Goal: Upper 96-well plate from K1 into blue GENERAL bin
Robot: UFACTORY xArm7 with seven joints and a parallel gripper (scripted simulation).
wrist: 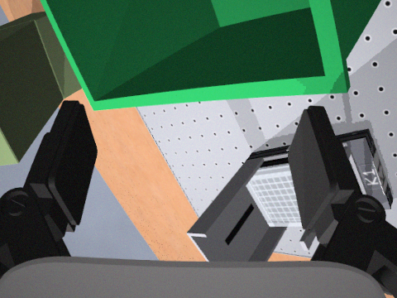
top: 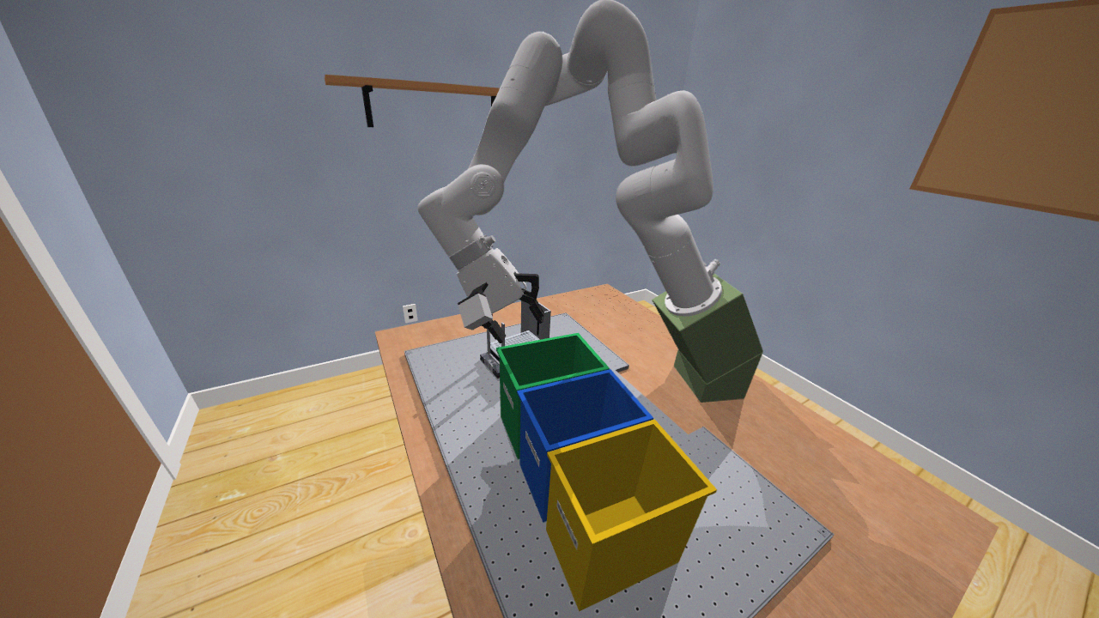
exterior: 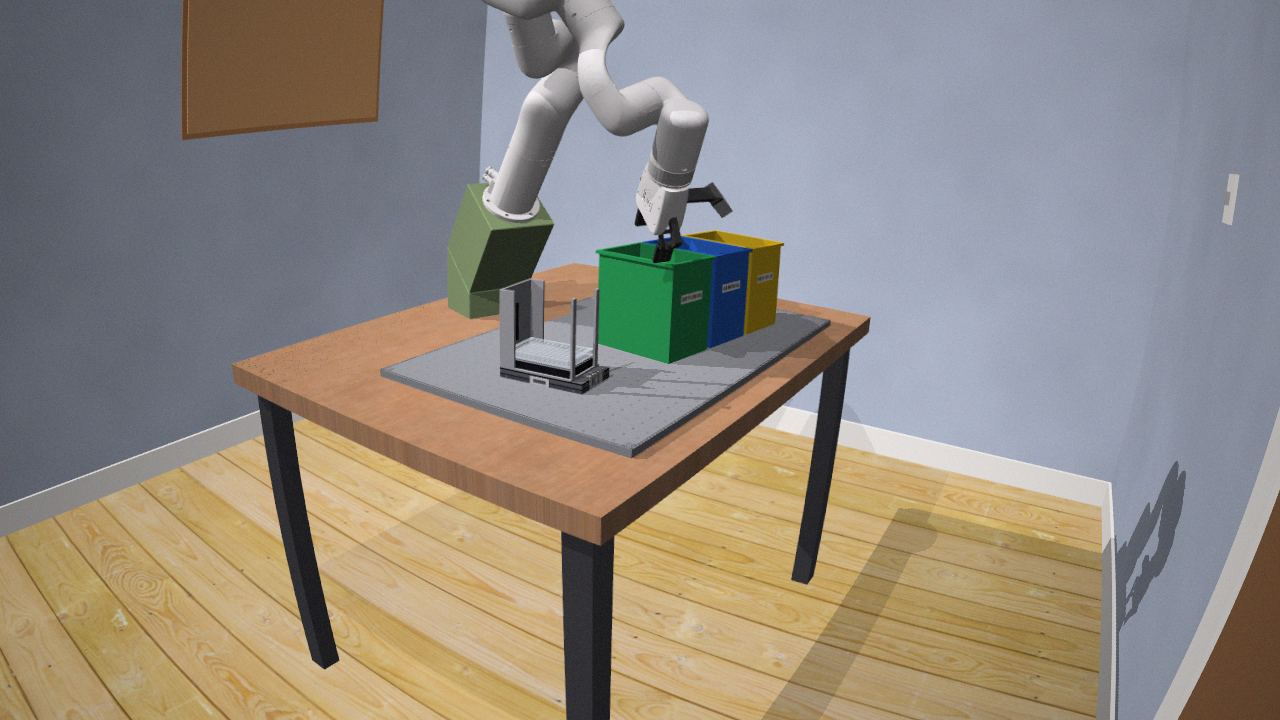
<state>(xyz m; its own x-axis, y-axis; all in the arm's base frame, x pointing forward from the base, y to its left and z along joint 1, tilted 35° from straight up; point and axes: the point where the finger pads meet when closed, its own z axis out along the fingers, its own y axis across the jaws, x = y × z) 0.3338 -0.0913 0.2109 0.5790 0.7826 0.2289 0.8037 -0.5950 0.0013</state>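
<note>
My gripper is now 18 cm above the clear 96-well plate, 16 cm to the left of it and 11 cm past it. Also, from my hand: blue bin: 20 cm to the left, 13 cm below, 2 cm ahead; then back wall: 18 cm behind, 16 cm to the right, 13 cm below; then green bin: 13 cm below, 7 cm to the left, 2 cm behind.
</note>
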